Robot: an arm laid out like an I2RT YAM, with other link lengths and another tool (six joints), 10 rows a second.
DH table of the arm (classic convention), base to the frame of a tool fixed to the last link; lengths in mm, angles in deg. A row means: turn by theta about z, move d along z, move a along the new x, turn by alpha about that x. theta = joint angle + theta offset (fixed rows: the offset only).
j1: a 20.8; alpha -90; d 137.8; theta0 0
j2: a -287.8; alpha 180; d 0; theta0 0
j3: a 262.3; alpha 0; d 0; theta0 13.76
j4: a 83.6; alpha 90; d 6.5; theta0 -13.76
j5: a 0; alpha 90; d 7.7; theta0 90
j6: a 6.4; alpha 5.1; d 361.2; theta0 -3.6
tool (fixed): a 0; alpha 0; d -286.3; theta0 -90
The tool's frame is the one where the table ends.
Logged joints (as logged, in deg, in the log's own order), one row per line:
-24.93, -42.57, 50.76, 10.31, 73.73, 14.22
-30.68, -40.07, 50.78, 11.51, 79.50, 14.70
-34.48, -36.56, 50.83, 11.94, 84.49, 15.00
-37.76, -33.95, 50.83, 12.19, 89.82, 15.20
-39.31, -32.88, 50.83, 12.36, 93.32, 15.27
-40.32, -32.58, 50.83, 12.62, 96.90, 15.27
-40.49, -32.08, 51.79, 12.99, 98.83, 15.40
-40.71, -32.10, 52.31, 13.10, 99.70, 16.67
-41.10, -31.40, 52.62, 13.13, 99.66, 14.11
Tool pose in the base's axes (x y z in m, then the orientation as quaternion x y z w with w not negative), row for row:
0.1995, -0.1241, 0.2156, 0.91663, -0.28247, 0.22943, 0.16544
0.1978, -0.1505, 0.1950, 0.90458, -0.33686, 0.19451, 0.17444
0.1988, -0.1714, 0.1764, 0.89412, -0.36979, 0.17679, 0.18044
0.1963, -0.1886, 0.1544, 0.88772, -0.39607, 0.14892, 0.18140
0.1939, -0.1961, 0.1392, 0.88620, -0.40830, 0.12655, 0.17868
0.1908, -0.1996, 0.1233, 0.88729, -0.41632, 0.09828, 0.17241
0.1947, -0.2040, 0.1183, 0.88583, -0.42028, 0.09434, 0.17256
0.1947, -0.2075, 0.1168, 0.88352, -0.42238, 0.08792, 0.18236
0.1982, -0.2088, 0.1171, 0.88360, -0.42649, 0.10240, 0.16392
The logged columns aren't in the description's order. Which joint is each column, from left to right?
Columns, left to right: j1, j4, j3, j6, j2, j5.
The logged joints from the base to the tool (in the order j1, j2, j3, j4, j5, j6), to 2 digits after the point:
-24.93, 73.73, 50.76, -42.57, 14.22, 10.31
-30.68, 79.50, 50.78, -40.07, 14.70, 11.51
-34.48, 84.49, 50.83, -36.56, 15.00, 11.94
-37.76, 89.82, 50.83, -33.95, 15.20, 12.19
-39.31, 93.32, 50.83, -32.88, 15.27, 12.36
-40.32, 96.90, 50.83, -32.58, 15.27, 12.62
-40.49, 98.83, 51.79, -32.08, 15.40, 12.99
-40.71, 99.70, 52.31, -32.10, 16.67, 13.10
-41.10, 99.66, 52.62, -31.40, 14.11, 13.13

